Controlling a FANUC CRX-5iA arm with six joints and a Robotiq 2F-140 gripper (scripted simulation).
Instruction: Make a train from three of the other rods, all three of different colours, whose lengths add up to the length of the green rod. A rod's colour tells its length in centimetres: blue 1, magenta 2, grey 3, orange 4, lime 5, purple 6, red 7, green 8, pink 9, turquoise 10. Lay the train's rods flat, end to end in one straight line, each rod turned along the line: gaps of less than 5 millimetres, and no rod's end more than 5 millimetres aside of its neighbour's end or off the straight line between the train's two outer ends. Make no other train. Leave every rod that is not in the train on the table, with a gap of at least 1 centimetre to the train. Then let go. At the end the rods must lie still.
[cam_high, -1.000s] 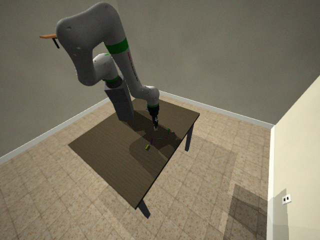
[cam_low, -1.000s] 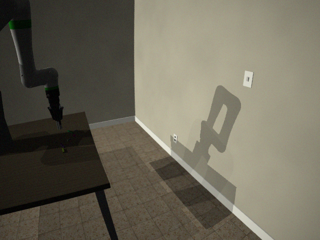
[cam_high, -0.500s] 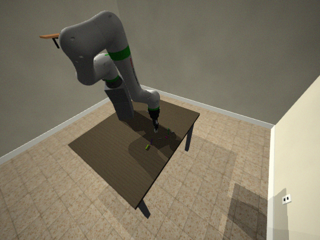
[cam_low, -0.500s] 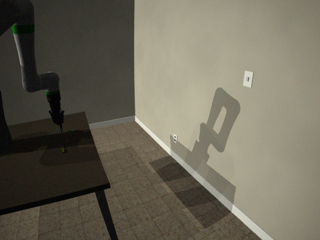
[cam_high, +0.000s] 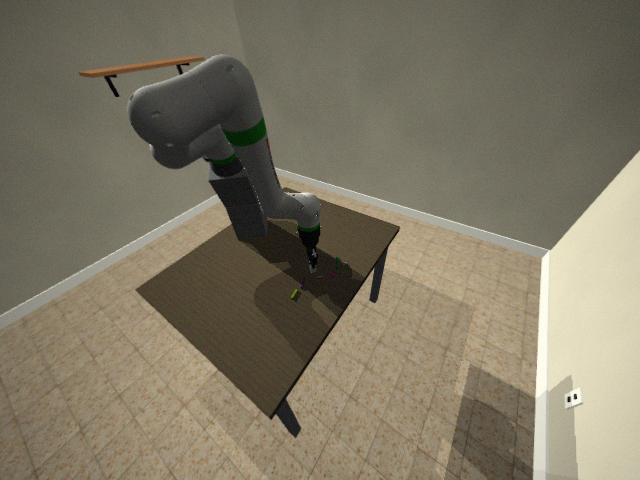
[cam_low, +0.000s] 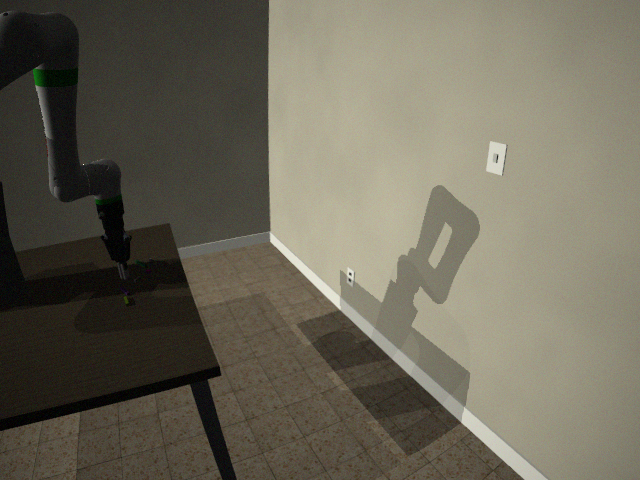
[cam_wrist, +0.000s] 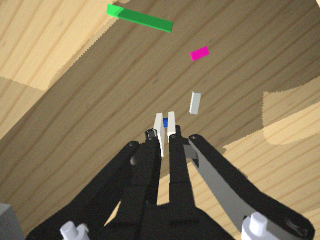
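My gripper is now 30 mm above the blue rod. The rest, counted from my hand: magenta rod (90 mm ahead, 50 mm below, 40 mm to the left); then green rod (120 mm to the left, 50 mm below, 50 mm ahead); then purple rod (80 mm to the right, 50 mm below).
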